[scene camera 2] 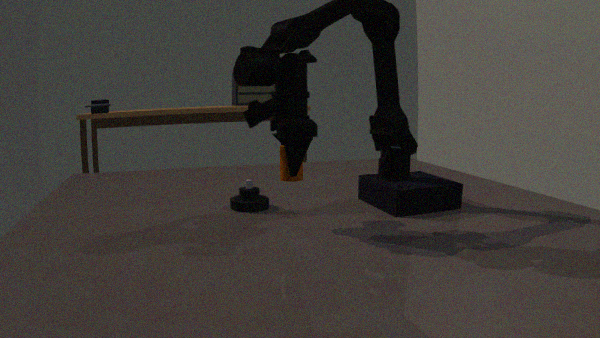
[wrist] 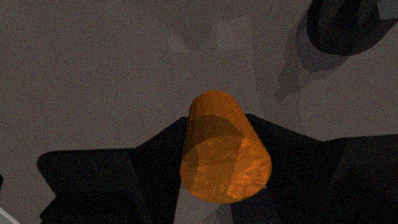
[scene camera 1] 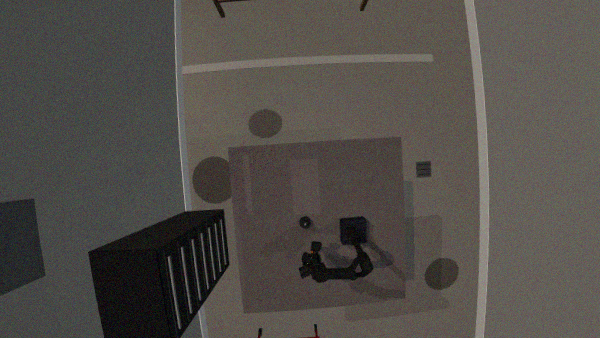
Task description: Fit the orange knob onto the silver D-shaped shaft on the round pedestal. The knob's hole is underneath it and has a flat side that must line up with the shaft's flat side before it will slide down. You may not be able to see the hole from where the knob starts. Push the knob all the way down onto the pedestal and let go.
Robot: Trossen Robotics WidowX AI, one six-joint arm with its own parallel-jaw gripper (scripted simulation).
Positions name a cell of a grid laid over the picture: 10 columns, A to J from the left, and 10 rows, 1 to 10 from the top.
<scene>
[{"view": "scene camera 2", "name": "my gripper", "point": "E6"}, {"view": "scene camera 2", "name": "round pedestal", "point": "E6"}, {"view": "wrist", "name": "my gripper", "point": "F6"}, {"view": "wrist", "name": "orange knob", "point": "F8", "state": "held by my gripper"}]
</scene>
